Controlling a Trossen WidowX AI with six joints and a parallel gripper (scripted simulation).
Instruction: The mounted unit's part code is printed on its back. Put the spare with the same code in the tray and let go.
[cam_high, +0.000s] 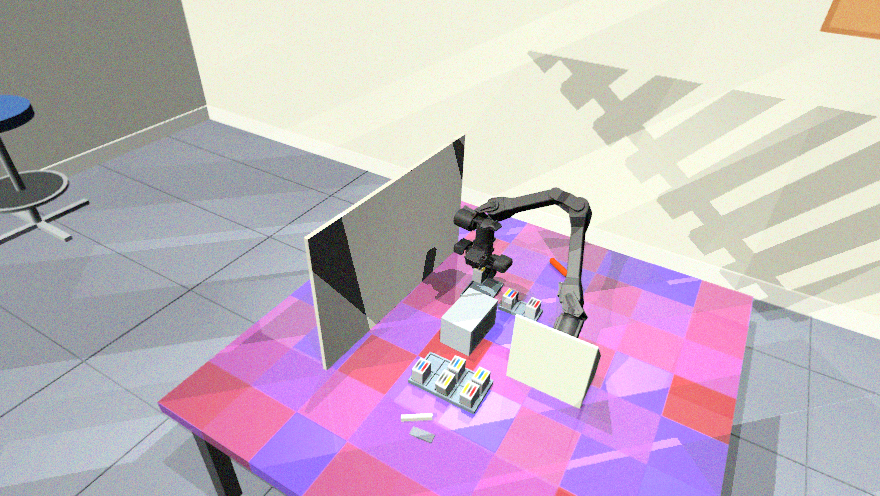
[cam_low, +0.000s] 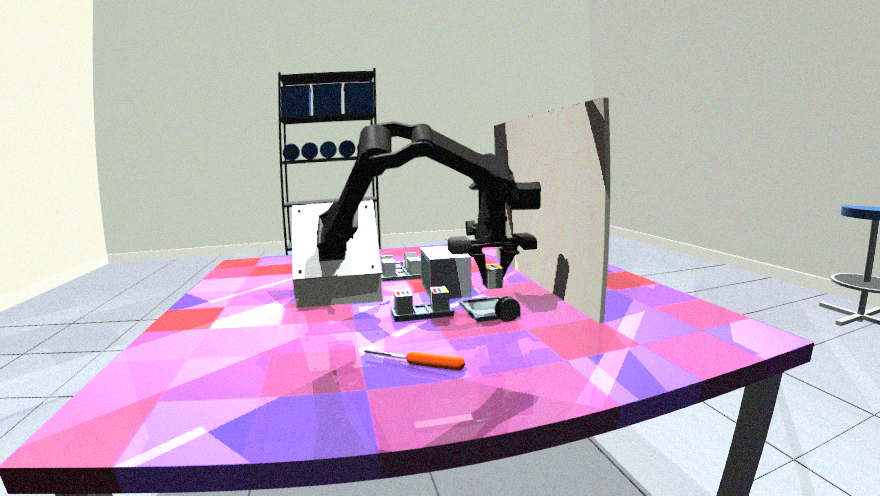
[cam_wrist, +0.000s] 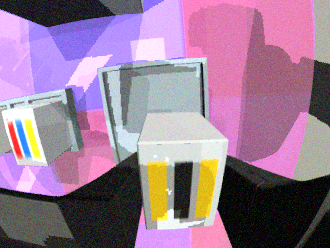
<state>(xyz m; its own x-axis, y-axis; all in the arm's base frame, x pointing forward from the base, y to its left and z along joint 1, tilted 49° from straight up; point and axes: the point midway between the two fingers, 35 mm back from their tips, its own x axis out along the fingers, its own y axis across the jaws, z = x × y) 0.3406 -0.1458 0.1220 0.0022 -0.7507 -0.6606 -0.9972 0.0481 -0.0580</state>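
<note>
My gripper tip is 6 cm above the grey tray and 1 cm past it. From my gripper tip the other things lie so: mounted unit (20 cm to the left, 6 cm behind, 1 cm below); then tall grey panel (20 cm ahead, 18 cm to the left, 16 cm above); then dark cylinder (8 cm to the right, 4 cm below).
</note>
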